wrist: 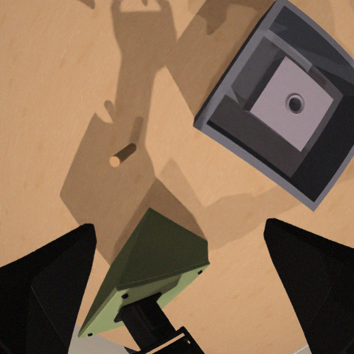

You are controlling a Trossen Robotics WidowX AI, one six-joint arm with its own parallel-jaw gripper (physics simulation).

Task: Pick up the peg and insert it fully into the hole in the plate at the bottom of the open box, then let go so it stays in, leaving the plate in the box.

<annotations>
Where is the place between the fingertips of my gripper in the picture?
181, 232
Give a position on a grey box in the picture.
At 308, 175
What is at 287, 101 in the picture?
A pale pink square plate.
</annotations>
